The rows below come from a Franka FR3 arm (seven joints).
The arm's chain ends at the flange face. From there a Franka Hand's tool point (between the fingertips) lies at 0.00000 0.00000 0.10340 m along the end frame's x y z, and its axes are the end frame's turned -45 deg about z.
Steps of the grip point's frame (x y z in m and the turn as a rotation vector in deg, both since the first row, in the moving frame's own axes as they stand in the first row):
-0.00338 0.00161 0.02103 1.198 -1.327 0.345
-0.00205 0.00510 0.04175 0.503 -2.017 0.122
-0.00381 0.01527 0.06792 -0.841 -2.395 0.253
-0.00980 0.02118 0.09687 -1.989 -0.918 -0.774
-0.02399 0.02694 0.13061 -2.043 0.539 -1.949
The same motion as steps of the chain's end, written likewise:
0.00197 0.00337 0.02108 -0.091 -1.785 0.345
0.00537 0.00313 0.04182 -1.071 -1.782 0.122
0.01009 0.00937 0.06802 -2.288 -1.099 0.253
0.00666 0.01821 0.09695 -2.056 0.757 -0.774
-0.00124 0.03415 0.13068 -1.063 1.826 -1.949

